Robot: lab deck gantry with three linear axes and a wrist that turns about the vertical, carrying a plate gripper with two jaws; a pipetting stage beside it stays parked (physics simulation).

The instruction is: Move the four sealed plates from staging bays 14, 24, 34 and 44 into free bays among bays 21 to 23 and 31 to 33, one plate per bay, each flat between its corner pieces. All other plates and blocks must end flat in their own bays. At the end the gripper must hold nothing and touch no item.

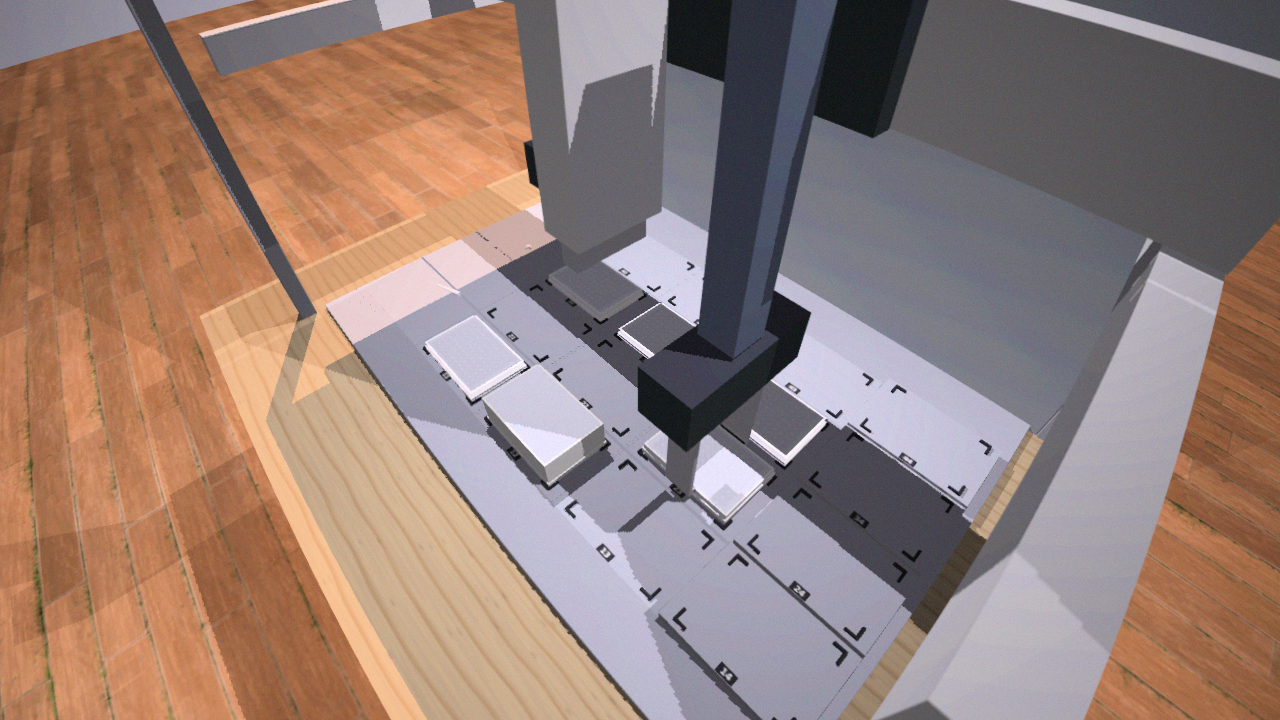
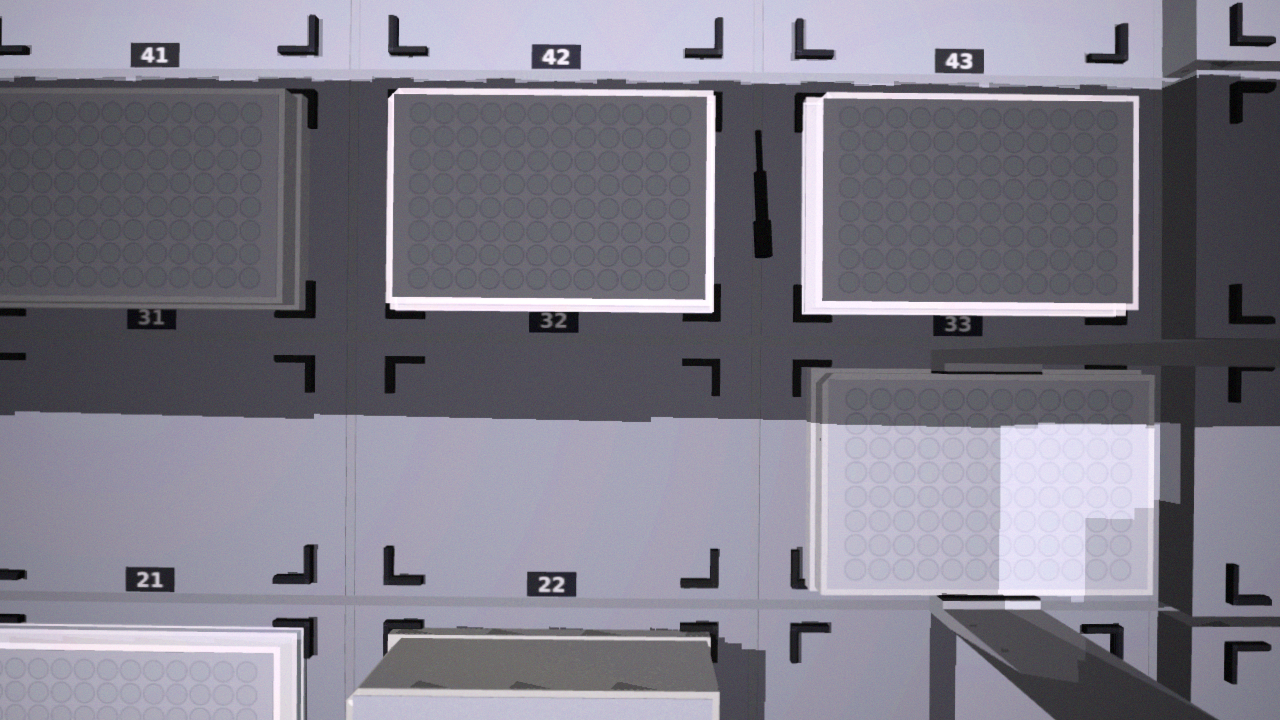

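Note:
My gripper is shut on a pale plate over bay 23. It holds the plate level and very low between the corner pieces; whether it touches the deck I cannot tell. Plates lie flat in bay 32 and bay 33. A shaded plate lies in bay 31. Staging bay 14, bay 24, bay 34 and bay 44 hold no plate. Bays 21 and 22 hold none.
A plate lies in bay 11. A tall block stands in bay 12, in the row before bay 22. The parked pipetting stage hangs over bay 31. A narrow black shape shows between bays 32 and 33.

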